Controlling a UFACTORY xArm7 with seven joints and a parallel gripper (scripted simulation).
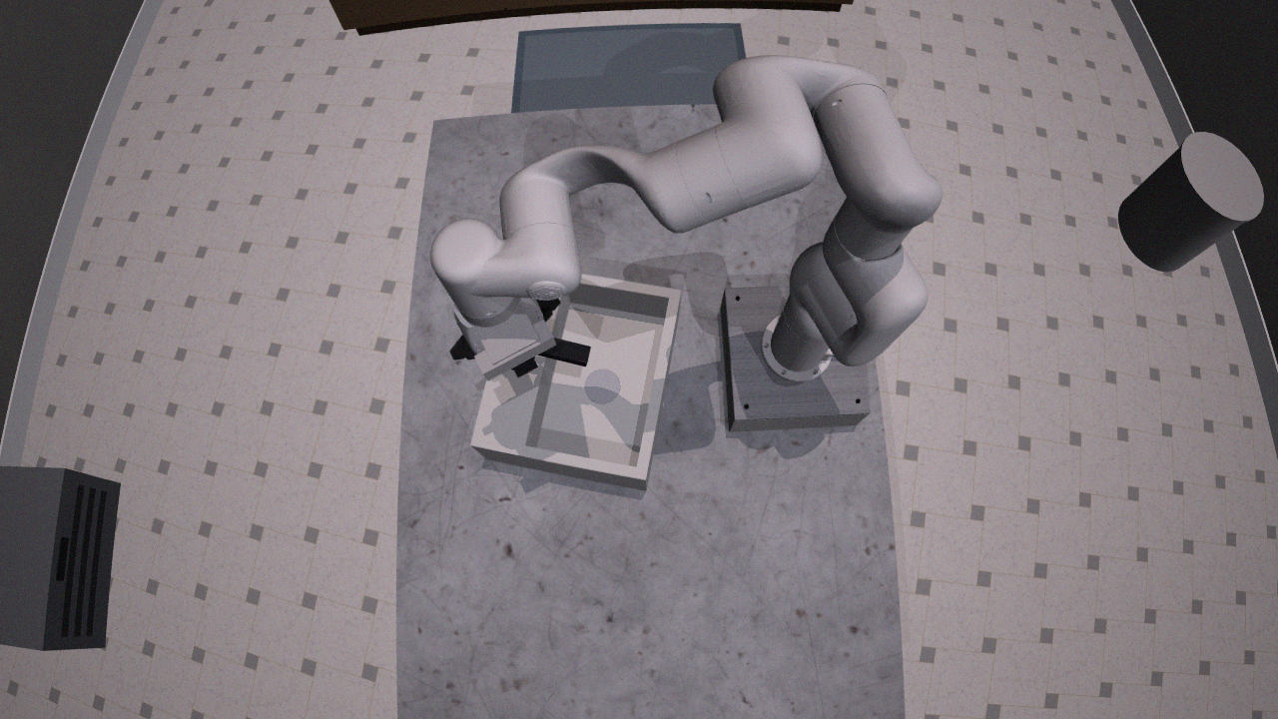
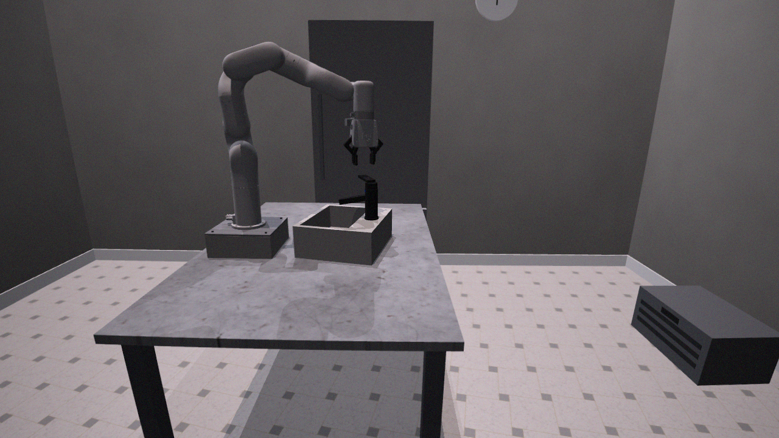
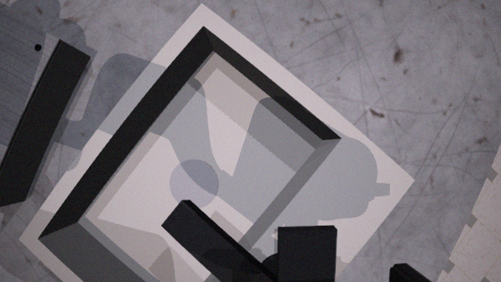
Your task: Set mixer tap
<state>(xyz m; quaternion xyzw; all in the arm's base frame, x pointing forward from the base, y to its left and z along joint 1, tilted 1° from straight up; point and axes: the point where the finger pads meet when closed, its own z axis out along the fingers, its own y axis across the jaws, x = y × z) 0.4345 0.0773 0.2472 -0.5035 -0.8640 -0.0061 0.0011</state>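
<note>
Right now the lever is 1 cm ahead of my hand, 2 cm to the right of it and 7 cm below it. Also, from my hand: black mixer tap: 2 cm ahead, 4 cm to the right, 11 cm below; then grey sink block: 8 cm behind, 3 cm to the right, 30 cm below.
</note>
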